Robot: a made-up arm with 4 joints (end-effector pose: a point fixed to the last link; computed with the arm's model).
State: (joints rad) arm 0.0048 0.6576 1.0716 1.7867
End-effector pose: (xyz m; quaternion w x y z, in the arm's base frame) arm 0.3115 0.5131 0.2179 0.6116 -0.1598 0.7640 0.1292
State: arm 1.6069 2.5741 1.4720 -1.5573
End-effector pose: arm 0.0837 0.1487 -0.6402 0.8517 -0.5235 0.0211 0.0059
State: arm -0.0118 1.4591 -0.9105 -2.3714
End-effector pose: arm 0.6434 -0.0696 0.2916 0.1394 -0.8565 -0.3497 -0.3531
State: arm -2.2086 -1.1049 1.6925 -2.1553
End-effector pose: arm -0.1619 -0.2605 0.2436 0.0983 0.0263 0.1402 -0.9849
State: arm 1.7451 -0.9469 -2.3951 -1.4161
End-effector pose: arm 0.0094 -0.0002 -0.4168 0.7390 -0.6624 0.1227 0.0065
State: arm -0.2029 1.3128 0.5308 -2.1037
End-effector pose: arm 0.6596 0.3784 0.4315 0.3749 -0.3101 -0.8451 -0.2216
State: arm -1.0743 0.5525 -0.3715 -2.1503
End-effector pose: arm 0.2104 0.3400 0.7902 0.0371 0.2284 0.8944 0.3828
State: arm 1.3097 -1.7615 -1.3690 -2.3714
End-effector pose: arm 0.1565 0.2676 -0.0384 0.8458 0.1879 -0.4965 -0.0520
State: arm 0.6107 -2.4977 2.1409 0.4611
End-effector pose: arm 0.6391 -0.1891 -0.1775 0.5851 -0.0548 0.3475 -0.7307
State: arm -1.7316 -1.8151 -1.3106 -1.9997
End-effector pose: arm -0.1423 0.2589 0.4173 0.2814 -0.0334 0.9266 -0.2473
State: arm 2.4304 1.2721 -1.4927 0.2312
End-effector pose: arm -0.2810 -0.1440 -0.1468 0.0445 -0.8753 0.1819 -0.4459
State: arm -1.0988 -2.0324 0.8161 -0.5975
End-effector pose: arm -0.0109 -0.3143 0.4027 0.0966 -0.2454 -0.1095 0.9584
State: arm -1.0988 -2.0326 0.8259 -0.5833
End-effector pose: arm -0.0095 -0.3161 0.4045 0.0941 -0.2524 -0.1051 0.9573
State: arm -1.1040 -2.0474 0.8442 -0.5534
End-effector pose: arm -0.0054 -0.3223 0.4129 0.0843 -0.2697 -0.0919 0.9548
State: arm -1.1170 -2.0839 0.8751 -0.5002
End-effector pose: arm 0.0028 -0.3343 0.4317 0.0630 -0.3023 -0.0659 0.9489
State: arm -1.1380 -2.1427 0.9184 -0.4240
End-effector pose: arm 0.0147 -0.3502 0.4625 0.0286 -0.3492 -0.0283 0.9362
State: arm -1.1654 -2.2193 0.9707 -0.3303
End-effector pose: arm 0.0288 -0.3658 0.5046 0.0177 0.4054 -0.0165 -0.9138
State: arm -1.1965 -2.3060 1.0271 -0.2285
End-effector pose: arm 0.0426 -0.3767 0.5548 0.0723 0.4632 -0.0625 -0.8811
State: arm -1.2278 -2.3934 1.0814 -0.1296
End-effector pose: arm 0.0537 -0.3804 0.6073 0.1291 0.5147 -0.1041 -0.8412
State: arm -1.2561 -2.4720 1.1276 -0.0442
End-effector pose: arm 0.0607 -0.3776 0.6550 0.1807 0.5547 -0.1374 -0.8005
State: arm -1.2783 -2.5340 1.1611 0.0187
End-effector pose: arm 0.0640 -0.3714 0.6922 0.2208 0.5810 -0.1609 -0.7667
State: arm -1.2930 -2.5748 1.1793 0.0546
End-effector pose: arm 0.0647 -0.3658 0.7155 0.2455 0.5949 -0.1750 -0.7451
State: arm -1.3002 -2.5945 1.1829 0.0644
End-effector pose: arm 0.0639 -0.3630 0.7253 0.2548 0.5990 -0.1811 -0.7372
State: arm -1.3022 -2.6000 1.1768 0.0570
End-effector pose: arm 0.0627 -0.3628 0.7259 0.2537 0.5970 -0.1821 -0.7389
